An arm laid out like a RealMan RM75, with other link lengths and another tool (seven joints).
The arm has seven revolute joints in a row. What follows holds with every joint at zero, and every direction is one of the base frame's. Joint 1 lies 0.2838 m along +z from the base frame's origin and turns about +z. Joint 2 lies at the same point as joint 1 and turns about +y. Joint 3 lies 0.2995 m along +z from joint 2 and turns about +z. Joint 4 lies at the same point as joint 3 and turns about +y. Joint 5 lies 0.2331 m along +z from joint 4 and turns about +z. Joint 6 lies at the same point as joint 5 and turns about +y. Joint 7 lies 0.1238 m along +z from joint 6 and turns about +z. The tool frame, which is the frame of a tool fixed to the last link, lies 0.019 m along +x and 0.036 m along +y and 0.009 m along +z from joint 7; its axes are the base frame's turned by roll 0.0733, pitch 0 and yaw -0.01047 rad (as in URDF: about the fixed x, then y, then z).
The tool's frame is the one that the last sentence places.
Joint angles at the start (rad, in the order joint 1, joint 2, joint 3, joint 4, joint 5, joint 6, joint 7):
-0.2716, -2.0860, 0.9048, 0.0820, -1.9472, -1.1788, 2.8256
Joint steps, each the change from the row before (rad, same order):
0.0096, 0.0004, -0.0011, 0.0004, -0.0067, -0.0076, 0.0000
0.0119, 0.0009, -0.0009, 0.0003, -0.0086, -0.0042, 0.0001
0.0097, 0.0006, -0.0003, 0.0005, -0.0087, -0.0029, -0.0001
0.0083, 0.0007, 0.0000, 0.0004, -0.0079, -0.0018, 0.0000
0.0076, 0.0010, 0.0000, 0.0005, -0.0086, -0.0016, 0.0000
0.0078, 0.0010, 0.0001, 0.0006, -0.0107, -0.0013, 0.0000
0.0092, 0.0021, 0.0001, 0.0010, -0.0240, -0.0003, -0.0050
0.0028, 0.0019, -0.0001, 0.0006, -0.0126, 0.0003, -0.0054
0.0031, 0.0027, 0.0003, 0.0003, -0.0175, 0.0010, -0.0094
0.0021, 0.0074, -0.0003, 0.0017, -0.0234, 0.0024, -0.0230
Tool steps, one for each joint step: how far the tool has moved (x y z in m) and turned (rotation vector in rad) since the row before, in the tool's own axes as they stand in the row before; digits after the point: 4 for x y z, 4 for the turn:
-0.0012, -0.0003, -0.0035, 0.0094, 0.0025, -0.0078
-0.0022, -0.0007, -0.0043, 0.0134, -0.0021, -0.0088
-0.0017, -0.0008, -0.0034, 0.0122, -0.0017, -0.0077
-0.0016, -0.0008, -0.0029, 0.0110, -0.0021, -0.0063
-0.0014, -0.0012, -0.0027, 0.0115, -0.0016, -0.0058
-0.0013, -0.0015, -0.0027, 0.0135, -0.0014, -0.0065
-0.0009, -0.0039, -0.0029, 0.0268, -0.0002, -0.0158
0.0001, -0.0027, -0.0008, 0.0136, 0.0007, -0.0093
0.0003, -0.0037, -0.0009, 0.0182, 0.0006, -0.0147
0.0016, -0.0076, -0.0008, 0.0258, 0.0011, -0.0249

